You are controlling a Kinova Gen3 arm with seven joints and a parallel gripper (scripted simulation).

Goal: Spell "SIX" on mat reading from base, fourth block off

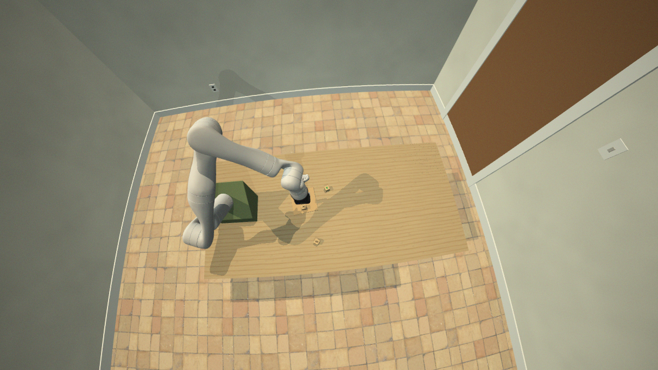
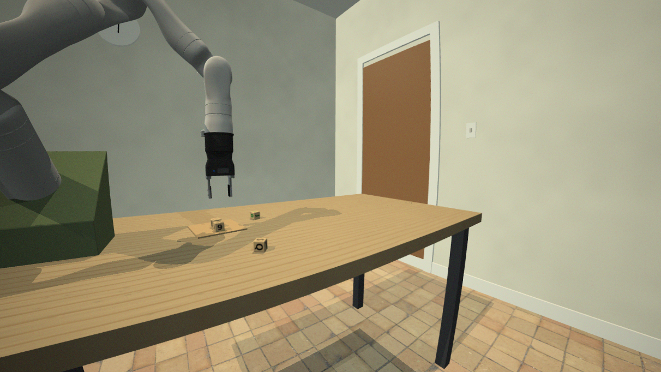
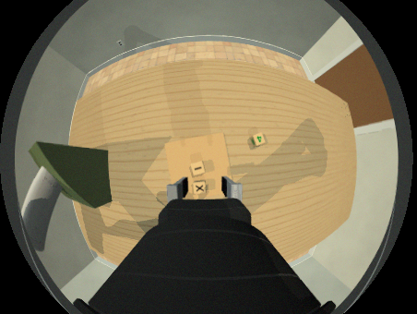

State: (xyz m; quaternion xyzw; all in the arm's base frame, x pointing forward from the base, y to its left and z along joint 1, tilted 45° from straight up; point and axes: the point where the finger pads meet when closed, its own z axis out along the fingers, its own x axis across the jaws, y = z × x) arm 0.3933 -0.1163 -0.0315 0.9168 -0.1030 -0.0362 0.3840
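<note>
The tan block is 10 mm ahead of my hand, 220 mm to the right of it and 100 mm below it. Also, from my hand: tan mat (10 mm behind, 20 mm to the left, 110 mm below).
</note>
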